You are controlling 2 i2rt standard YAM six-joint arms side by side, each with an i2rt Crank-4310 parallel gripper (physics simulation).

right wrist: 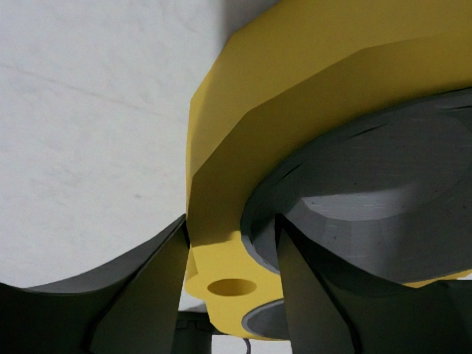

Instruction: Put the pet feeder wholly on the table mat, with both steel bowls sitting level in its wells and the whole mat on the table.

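Places are measured from the left arm's base along level axes (x right, y down, z ahead), in centimetres.
Where they show: right gripper, between the fingertips: point(232, 218); right arm's base, origin of its link: point(189, 319).
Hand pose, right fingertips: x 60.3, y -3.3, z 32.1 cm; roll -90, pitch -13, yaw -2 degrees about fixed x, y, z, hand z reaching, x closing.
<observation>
Things, the pixels of their centre, and the offset from my right fingertips.
- yellow pet feeder, middle of its body: point(320, 252) dx +7.2, dy +1.0, dz -4.7 cm
- large grey steel bowl, middle of its body: point(389, 201) dx +6.9, dy -0.2, dz +3.0 cm
- second grey steel bowl, middle of its body: point(321, 301) dx +10.4, dy +0.1, dz -11.8 cm
The yellow pet feeder point(300, 70) fills much of the right wrist view, from the top right to the bottom centre. A large grey steel bowl point(360, 205) sits in its well at the right. Part of a second grey steel bowl point(266, 320) shows at the bottom, partly behind a finger. My right gripper point(232, 218) is shut on the feeder's wall, with one finger along the outer side and the other inside the large bowl's edge. Whether the bowls are exactly level cannot be told. The table mat cannot be made out. My left gripper does not show.
A pale, faintly marked table surface point(90, 140) lies to the left of the feeder. A shadow falls on it beside the feeder at the top. A dark object point(194, 330) and a thin dark curved piece show at the bottom, below the feeder's edge.
</observation>
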